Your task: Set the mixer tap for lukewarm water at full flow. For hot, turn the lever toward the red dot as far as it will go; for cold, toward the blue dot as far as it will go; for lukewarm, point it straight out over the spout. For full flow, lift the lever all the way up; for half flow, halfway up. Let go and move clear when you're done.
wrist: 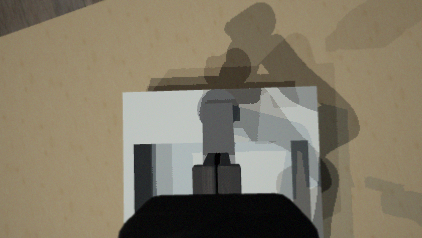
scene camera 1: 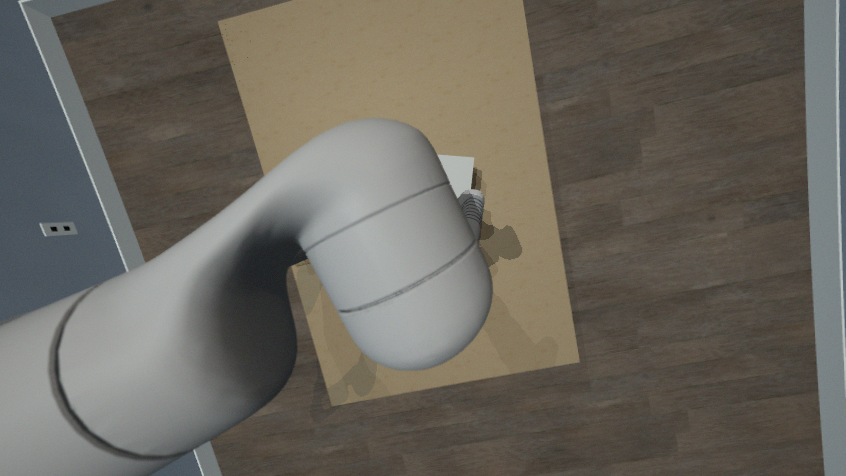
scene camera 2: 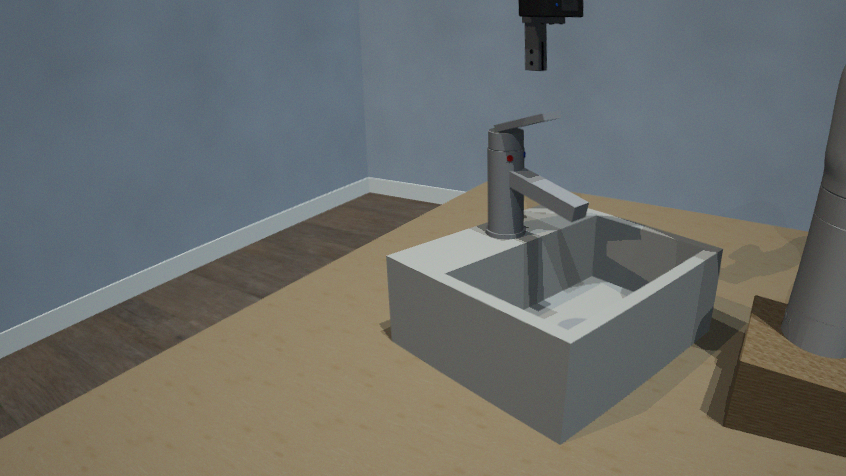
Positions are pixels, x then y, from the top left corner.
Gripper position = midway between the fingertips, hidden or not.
my gripper: wrist 218, 167; scene camera 2 535, 70
